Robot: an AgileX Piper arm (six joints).
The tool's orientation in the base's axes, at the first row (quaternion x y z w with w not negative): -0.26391 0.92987 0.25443 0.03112
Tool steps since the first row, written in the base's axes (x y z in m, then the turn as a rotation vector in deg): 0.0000 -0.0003 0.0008 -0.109 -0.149 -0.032; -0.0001 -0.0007 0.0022 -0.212 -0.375 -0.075; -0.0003 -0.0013 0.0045 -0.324 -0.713 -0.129; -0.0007 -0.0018 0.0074 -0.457 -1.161 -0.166; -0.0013 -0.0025 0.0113 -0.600 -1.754 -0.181; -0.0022 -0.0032 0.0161 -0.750 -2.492 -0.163; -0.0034 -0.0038 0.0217 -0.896 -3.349 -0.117; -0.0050 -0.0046 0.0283 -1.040 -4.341 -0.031; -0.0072 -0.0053 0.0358 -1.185 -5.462 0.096; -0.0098 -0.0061 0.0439 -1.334 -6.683 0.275
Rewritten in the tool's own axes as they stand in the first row. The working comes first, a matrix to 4 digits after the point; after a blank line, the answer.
The tool's axes in the first row as the columns of a matrix, in the base's axes (used below as rounded here):
-0.8588 -0.5066 -0.0764
-0.4750 0.7312 0.4896
-0.1922 0.4567 -0.8686

0.0000 0.0001 -0.0008 0.171 -0.068 -0.037; 0.0000 0.0005 -0.0022 0.375 -0.201 -0.102; 0.0000 0.0013 -0.0045 0.642 -0.416 -0.212; 0.0000 0.0024 -0.0073 0.976 -0.693 -0.389; 0.0001 0.0040 -0.0109 1.383 -1.061 -0.656; 0.0003 0.0061 -0.0154 1.859 -1.517 -1.021; 0.0006 0.0089 -0.0204 2.383 -2.048 -1.470; 0.0010 0.0121 -0.0265 2.961 -2.661 -2.019; 0.0018 0.0161 -0.0331 3.594 -3.350 -2.667; 0.0029 0.0206 -0.0404 4.267 -4.085 -3.409
